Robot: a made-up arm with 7 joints.
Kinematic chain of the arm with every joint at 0, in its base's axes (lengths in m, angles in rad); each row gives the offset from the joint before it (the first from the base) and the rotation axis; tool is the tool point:
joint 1: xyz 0 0 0 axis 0 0.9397 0.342
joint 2: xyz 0 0 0 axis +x
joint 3: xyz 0 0 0 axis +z
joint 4: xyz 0.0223 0 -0.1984 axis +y
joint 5: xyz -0.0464 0 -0.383 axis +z
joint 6: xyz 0 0 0 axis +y
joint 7: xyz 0 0 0 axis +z
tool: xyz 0 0 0
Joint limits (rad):
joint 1: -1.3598..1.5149
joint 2: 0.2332..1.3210
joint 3: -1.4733..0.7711
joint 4: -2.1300..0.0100
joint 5: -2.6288..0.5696
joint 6: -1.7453..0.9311
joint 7: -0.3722..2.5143
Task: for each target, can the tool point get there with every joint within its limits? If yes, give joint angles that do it. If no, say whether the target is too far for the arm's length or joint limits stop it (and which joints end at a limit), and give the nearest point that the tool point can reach.
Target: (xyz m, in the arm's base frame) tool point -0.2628 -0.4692 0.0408
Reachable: no: joint limits stop it (at a limit: joint 1, joint 2, joint 3) | nearest point -0.2551 -0.3803 -0.1944 | short by 0.252 m
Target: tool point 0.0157 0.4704 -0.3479
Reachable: yes | joints 0.1175 0.8605 0.5590 -0.2861 -0.4887 -0.0595 0.6148
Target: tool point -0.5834 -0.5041 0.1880
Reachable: no: too far | nearest point -0.4831 -0.2626 -0.1493 | short by 0.427 m
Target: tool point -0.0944 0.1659 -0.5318
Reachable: yes | joints 0.3974 0.7303 -1.0593 -0.7917 -1.1658 -0.7815 1.4736
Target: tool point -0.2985 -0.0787 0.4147
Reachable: no: joint limits stop it (at a limit: joint 1, joint 2, joint 3, joint 4) | nearest point -0.1343 0.0609 0.3428 | short by 0.227 m
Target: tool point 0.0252 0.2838 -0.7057
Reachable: no: too far | nearest point 0.0194 0.2183 -0.5429 | short by 0.176 m
